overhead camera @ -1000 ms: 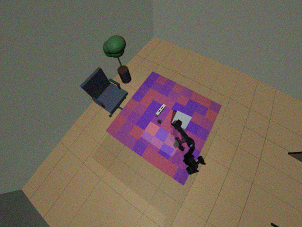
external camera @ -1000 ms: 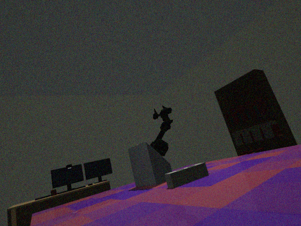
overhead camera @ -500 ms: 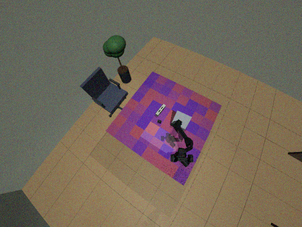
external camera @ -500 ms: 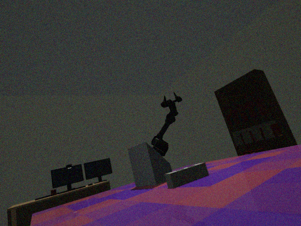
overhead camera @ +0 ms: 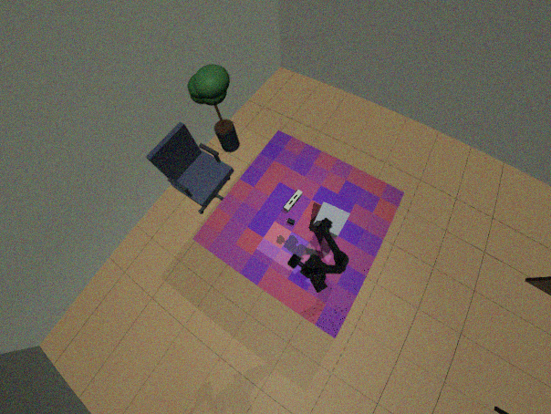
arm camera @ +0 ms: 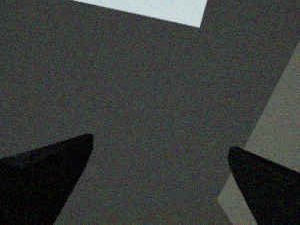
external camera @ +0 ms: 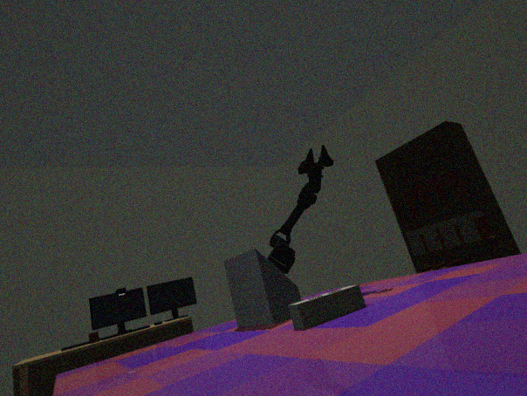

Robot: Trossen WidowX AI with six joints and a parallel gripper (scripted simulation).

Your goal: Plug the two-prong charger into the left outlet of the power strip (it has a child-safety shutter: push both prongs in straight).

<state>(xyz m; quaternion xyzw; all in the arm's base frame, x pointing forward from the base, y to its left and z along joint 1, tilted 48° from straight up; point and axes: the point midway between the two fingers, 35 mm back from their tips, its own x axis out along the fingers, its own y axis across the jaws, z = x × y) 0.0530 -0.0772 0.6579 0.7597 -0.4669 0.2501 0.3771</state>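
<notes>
My gripper tip is now 26 cm short of the dark two-prong charger, 32 cm to the left of it and 65 cm above it.
</notes>
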